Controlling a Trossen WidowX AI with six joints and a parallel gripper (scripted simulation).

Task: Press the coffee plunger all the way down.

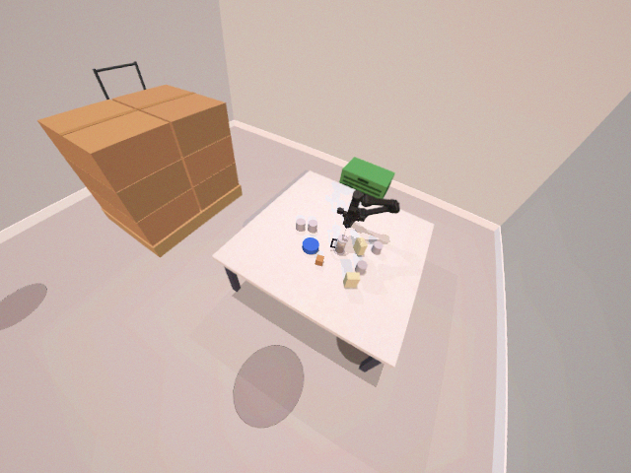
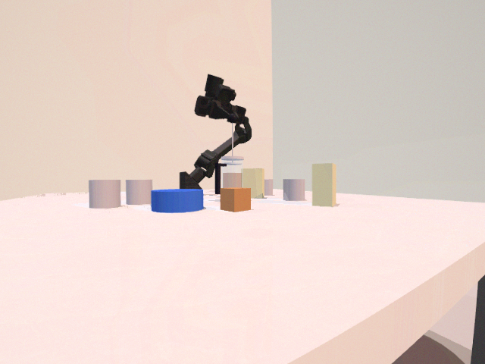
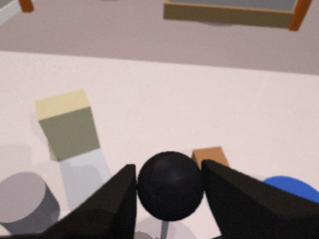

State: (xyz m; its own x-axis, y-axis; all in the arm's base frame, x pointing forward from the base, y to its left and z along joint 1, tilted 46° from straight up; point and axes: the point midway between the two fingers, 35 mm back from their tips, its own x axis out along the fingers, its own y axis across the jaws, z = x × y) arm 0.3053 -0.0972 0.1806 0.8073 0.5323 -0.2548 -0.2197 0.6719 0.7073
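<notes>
My gripper tip is 20 mm to the left of the coffee press and 140 mm above it. From my gripper tip the other things lie so: orange cube (170 mm ahead, 70 mm to the right, 240 mm below); blue disc (100 mm ahead, 190 mm to the right, 240 mm below).
</notes>
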